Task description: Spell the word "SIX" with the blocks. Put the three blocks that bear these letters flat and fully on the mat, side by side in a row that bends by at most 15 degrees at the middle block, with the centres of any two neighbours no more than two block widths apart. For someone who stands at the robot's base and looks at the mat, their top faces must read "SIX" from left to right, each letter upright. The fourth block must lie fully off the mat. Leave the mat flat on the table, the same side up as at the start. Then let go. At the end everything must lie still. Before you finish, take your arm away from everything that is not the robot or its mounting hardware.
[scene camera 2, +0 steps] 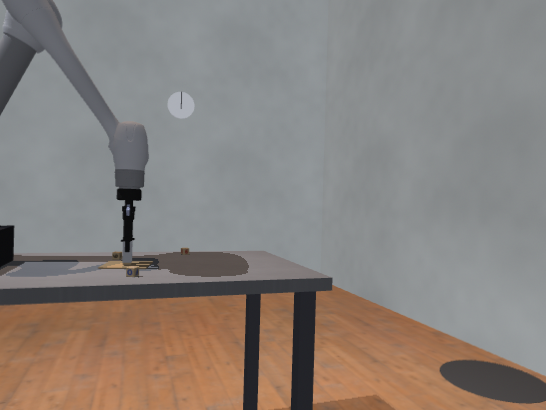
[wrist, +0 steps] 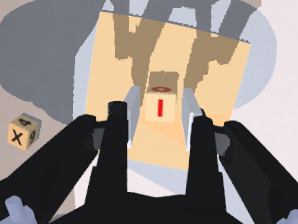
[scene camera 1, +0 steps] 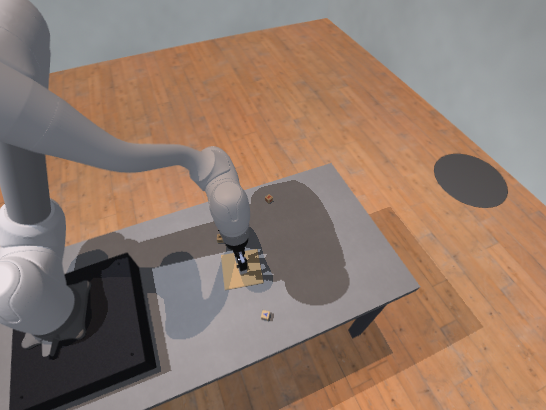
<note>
I see my gripper (scene camera 2: 127,261), a block (wrist: 26,129) and a tan mat (scene camera 1: 232,279).
The tan mat is seen too in the wrist view (wrist: 128,51). My gripper is seen too in the wrist view (wrist: 161,101).
</note>
